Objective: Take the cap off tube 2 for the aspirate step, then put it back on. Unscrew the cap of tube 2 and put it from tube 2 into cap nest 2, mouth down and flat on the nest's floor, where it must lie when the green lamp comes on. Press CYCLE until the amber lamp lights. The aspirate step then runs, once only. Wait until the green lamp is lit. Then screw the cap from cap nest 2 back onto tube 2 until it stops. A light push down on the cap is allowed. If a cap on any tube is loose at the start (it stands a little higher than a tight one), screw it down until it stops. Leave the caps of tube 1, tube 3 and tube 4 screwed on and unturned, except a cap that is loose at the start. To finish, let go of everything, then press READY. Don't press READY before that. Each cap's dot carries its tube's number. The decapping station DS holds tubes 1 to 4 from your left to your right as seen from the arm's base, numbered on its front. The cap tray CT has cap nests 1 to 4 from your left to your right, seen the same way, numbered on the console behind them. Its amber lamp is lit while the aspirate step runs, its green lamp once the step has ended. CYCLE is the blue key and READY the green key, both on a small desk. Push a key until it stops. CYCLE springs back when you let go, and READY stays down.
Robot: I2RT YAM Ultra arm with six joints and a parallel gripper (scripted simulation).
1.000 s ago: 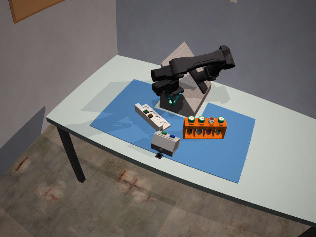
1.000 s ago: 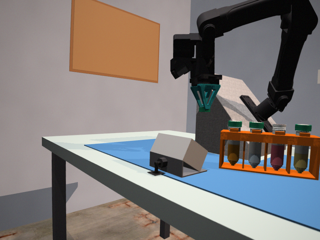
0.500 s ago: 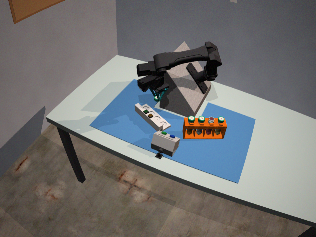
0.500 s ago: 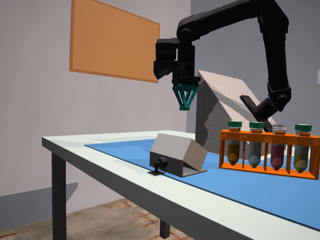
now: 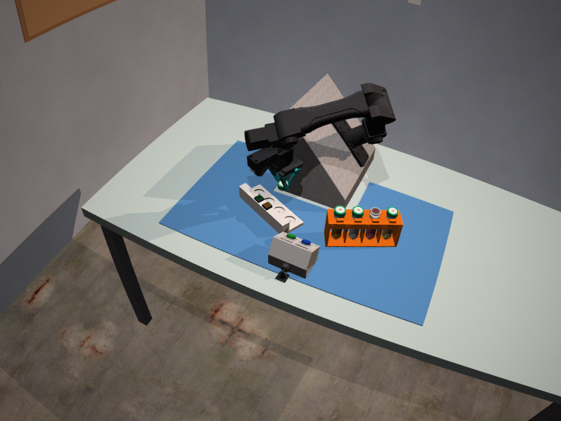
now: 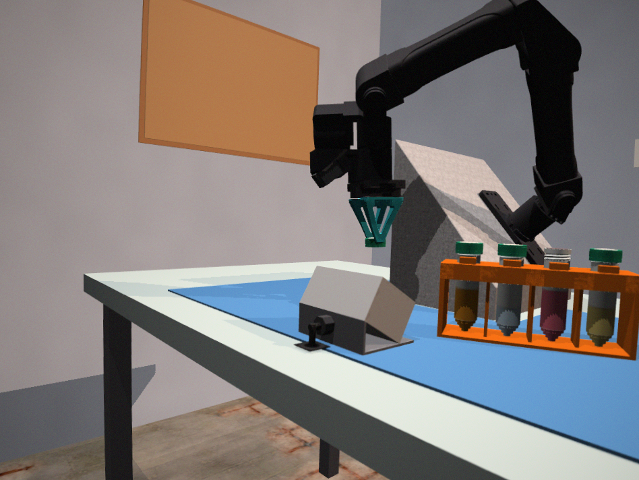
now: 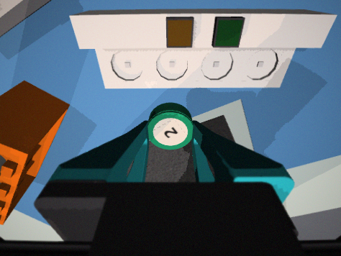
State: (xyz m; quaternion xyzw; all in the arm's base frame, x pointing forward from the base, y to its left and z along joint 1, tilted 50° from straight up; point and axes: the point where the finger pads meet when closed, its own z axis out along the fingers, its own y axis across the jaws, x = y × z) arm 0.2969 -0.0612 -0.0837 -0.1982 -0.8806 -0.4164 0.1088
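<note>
Right now my hand is 160 mm short of the key desk, 110 mm to the right of it and 60 mm above it. From my hand the other things lie so: cap 3: 10 mm ahead, 240 mm to the left; cap 4: 30 mm ahead, 190 mm to the left; cap 2: 10 mm below.
</note>
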